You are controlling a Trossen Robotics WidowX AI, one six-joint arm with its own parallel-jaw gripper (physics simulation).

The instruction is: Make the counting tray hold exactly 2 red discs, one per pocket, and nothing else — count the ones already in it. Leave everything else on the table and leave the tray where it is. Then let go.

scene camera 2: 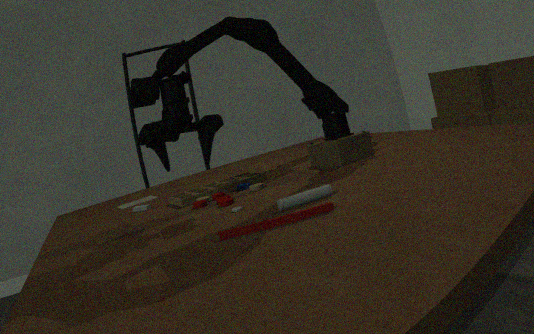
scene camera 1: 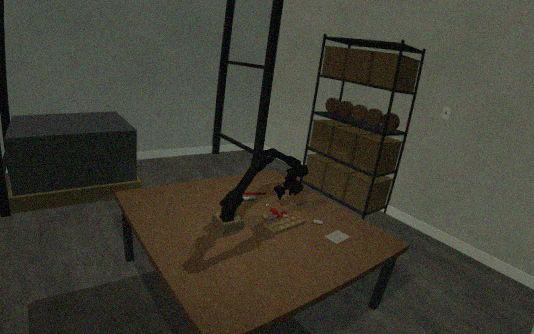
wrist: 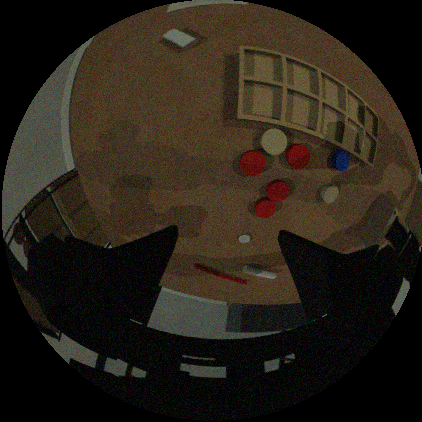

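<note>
The tan counting tray (scene camera 1: 286,225) (wrist: 241,82) has two rows of pockets; no disc shows in them, though the far-right pockets are shaded. Several red discs lie outside it: one (wrist: 252,163) and another (wrist: 298,156) near its long side, on either side of a cream disc (wrist: 274,141). Two more, a red disc (wrist: 277,190) and a red disc (wrist: 265,207), lie close together farther from the tray. A blue disc (wrist: 342,160) (scene camera 2: 243,186) lies by the tray's edge. My gripper (scene camera 1: 289,194) (scene camera 2: 188,170) (wrist: 229,233) is open and empty, above the table, with the discs ahead of its fingertips in the wrist view.
Another cream disc (wrist: 330,194) and a small white disc (wrist: 244,238) lie nearby. A white cylinder (scene camera 2: 305,197) (wrist: 259,271) lies beside a red stick (scene camera 2: 276,221) (wrist: 220,274). A white block (scene camera 1: 317,221) (wrist: 180,38) and a pale card (scene camera 1: 337,236) lie beyond the tray.
</note>
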